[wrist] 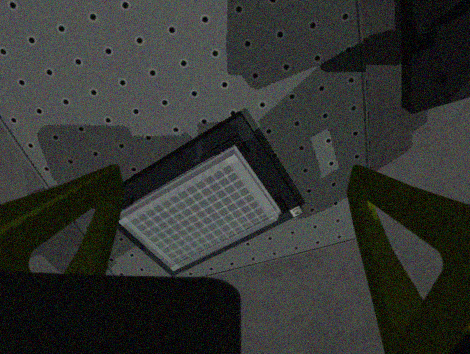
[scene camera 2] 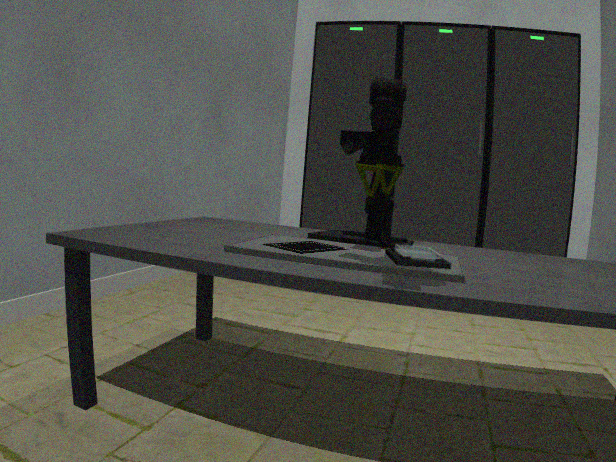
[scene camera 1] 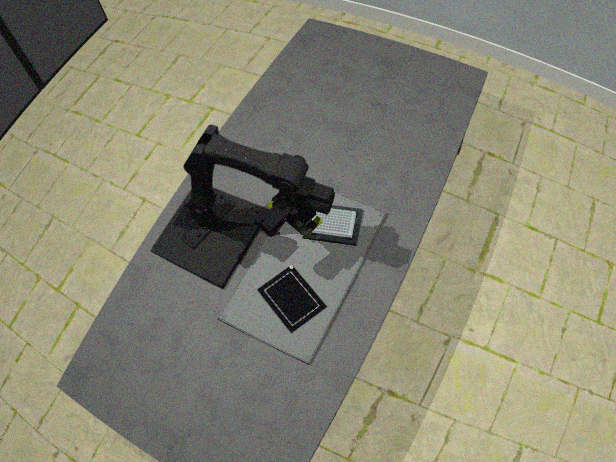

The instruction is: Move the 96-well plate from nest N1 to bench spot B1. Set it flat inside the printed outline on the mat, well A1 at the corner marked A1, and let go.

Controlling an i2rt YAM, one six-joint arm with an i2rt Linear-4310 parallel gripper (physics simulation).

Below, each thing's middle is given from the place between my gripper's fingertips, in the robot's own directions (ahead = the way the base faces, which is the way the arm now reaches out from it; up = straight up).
Labels:
My gripper is now 14 cm above the grid of small holes (scene camera 1: 328, 268), 5 cm short of it and 4 cm to the left of it. From my hand the other things lie so: black outlined pad (scene camera 1: 292, 299) 14 cm to the right, 14 cm below, 8 cm ahead; then plate (scene camera 1: 338, 222) 12 cm to the left, 12 cm below, 3 cm ahead; then dark square nest (wrist: 235, 130) 13 cm below, 12 cm to the left, 3 cm ahead.

